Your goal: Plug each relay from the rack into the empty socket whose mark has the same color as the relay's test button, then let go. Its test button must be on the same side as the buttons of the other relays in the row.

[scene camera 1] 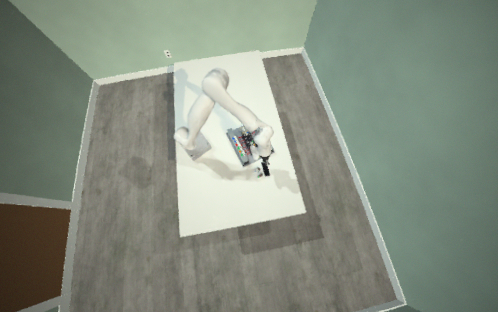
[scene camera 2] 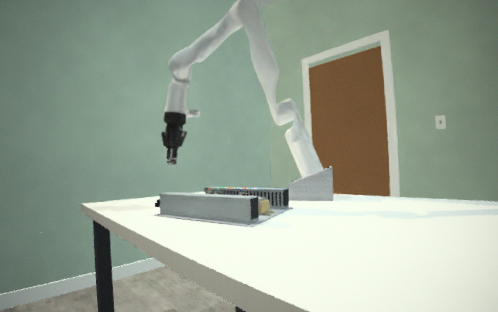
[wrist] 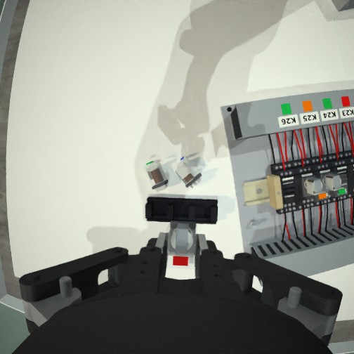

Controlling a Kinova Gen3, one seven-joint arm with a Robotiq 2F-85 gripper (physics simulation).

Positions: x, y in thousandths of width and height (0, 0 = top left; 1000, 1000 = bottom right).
Observation:
In view: my gripper (scene camera 2: 344, 511) and a black relay rack (wrist: 468, 592).
My gripper also shows in the wrist view (wrist: 513, 691).

